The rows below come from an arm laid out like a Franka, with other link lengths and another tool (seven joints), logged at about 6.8 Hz.
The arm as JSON. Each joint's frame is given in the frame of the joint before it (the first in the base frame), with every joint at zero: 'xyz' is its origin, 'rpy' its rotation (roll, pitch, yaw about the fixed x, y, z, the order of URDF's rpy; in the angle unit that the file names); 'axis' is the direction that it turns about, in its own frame. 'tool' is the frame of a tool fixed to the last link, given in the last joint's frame.
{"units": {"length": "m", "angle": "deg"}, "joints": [
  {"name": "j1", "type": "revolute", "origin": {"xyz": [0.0, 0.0, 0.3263], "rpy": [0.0, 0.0, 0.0]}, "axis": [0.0, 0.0, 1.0]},
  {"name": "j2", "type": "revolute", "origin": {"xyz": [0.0, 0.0, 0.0], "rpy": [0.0, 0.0, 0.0]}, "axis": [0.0, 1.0, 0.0]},
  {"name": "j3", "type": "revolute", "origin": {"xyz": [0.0, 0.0, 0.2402], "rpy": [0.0, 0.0, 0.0]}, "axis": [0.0, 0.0, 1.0]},
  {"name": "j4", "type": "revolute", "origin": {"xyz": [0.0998, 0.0, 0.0], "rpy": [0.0, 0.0, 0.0]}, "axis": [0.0, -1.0, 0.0]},
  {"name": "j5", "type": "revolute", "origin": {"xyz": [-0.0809, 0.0, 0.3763], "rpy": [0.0, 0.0, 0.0]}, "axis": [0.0, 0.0, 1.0]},
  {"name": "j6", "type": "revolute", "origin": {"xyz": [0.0, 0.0, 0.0], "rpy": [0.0, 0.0, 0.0]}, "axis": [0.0, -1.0, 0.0]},
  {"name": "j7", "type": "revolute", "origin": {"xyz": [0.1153, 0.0, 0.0], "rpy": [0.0, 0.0, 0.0]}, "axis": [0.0, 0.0, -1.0]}
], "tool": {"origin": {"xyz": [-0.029, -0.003, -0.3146], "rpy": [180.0, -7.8, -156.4]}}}
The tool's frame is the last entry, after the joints.
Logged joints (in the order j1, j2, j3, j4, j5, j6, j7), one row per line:
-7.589, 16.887, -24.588, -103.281, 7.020, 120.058, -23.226
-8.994, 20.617, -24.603, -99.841, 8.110, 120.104, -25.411
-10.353, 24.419, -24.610, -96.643, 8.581, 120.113, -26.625
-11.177, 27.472, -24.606, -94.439, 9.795, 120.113, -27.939
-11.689, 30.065, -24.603, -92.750, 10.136, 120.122, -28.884
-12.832, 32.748, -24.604, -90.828, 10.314, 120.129, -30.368
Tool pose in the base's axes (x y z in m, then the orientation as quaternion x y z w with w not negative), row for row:
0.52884, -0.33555, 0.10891, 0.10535, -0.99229, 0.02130, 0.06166
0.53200, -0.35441, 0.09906, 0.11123, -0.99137, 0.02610, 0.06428
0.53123, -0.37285, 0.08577, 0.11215, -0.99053, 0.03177, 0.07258
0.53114, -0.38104, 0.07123, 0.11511, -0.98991, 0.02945, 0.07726
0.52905, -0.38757, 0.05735, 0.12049, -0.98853, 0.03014, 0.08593
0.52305, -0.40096, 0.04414, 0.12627, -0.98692, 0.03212, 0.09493
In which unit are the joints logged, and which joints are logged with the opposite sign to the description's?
The joints are logged in degrees. Opposite sign: none.
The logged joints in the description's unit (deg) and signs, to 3 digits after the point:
-7.589, 16.887, -24.588, -103.281, 7.020, 120.058, -23.226
-8.994, 20.617, -24.603, -99.841, 8.110, 120.104, -25.411
-10.353, 24.419, -24.610, -96.643, 8.581, 120.113, -26.625
-11.177, 27.472, -24.606, -94.439, 9.795, 120.113, -27.939
-11.689, 30.065, -24.603, -92.750, 10.136, 120.122, -28.884
-12.832, 32.748, -24.604, -90.828, 10.314, 120.129, -30.368

